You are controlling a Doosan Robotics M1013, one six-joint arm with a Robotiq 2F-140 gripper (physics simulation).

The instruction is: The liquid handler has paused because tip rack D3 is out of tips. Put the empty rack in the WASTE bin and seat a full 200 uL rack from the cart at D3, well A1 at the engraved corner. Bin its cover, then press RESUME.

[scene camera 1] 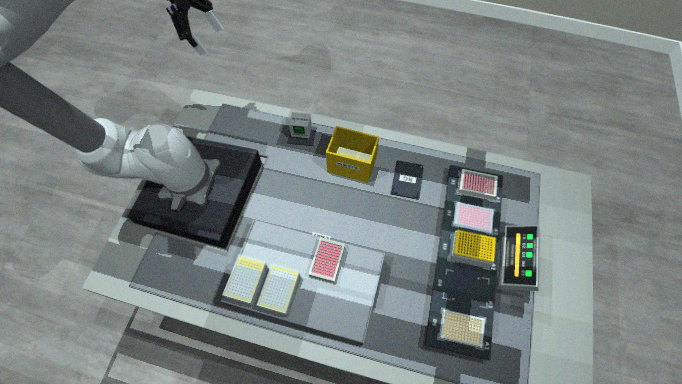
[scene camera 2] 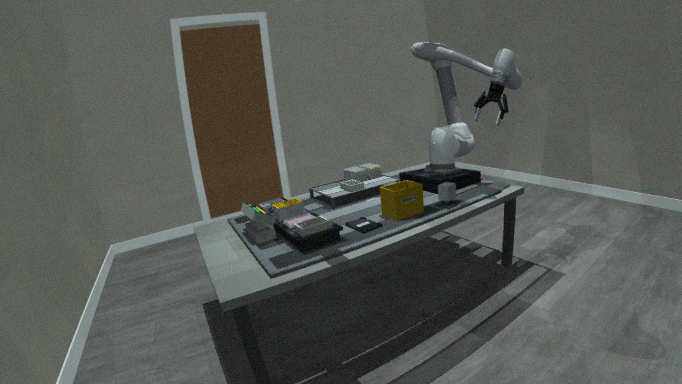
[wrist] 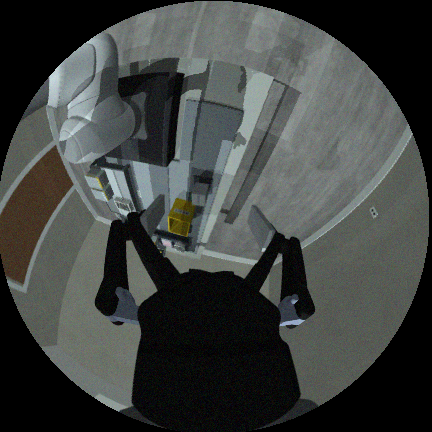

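Labels:
Cart tray (wrist: 116, 178), same spot as (scene camera 1: 266, 243).

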